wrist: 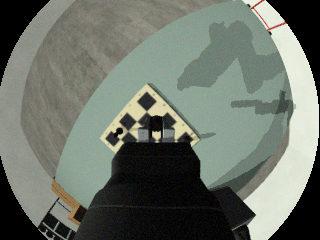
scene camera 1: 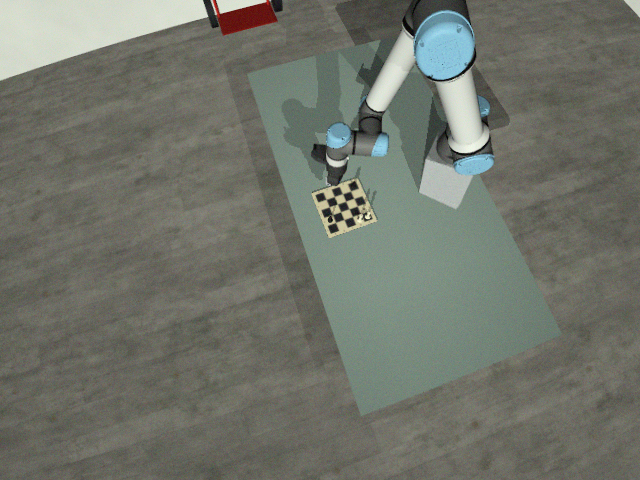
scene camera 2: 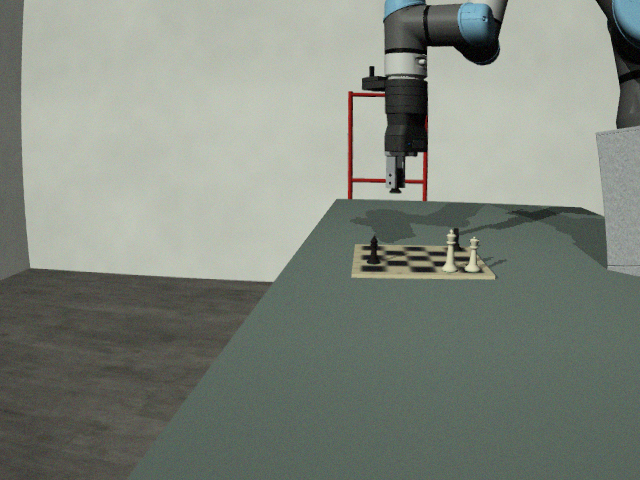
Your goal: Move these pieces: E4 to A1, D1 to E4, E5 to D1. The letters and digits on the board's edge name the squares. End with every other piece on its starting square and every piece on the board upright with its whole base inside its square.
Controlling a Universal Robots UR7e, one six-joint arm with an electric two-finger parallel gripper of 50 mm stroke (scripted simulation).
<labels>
chessboard: wrist 146, 102; scene camera 1; scene camera 2
same spot on chessboard: (scene camera 2: 397, 261) = (scene camera 1: 337, 214)
</labels>
